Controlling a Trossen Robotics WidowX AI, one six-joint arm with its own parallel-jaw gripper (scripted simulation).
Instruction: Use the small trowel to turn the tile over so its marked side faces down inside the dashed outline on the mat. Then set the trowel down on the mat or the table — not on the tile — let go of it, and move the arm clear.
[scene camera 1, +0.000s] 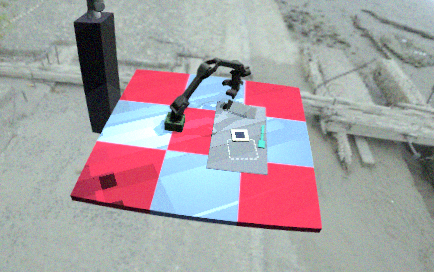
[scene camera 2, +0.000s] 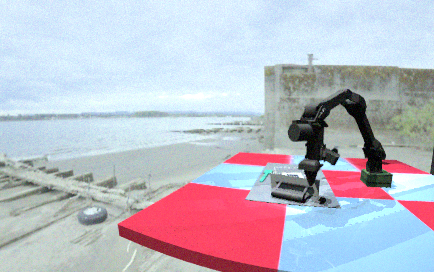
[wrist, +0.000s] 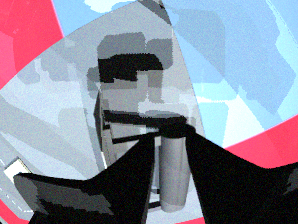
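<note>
My gripper (scene camera 2: 311, 185), (wrist: 170, 137). Grey mat (scene camera 1: 243, 157), (scene camera 2: 261, 191), (wrist: 135, 61).
</note>
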